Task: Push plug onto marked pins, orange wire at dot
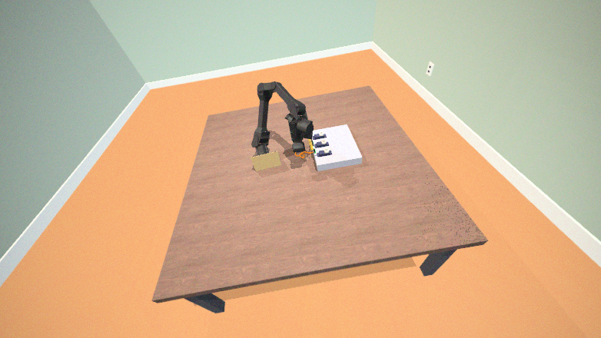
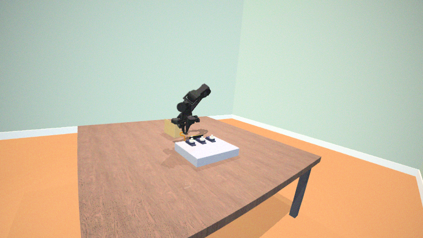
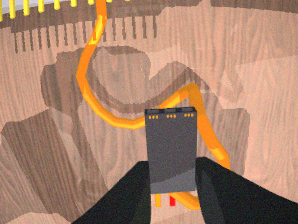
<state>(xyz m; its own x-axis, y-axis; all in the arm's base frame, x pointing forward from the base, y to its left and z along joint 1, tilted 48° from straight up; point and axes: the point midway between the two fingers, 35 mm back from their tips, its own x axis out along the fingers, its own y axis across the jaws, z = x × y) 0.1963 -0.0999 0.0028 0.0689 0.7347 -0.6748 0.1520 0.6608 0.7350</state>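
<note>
Now: gripper tip 80 mm short of the red dot and 10 mm to the left of it. The rest, counted from my gripper tip: holder: 240 mm ahead, 50 mm below.
</note>
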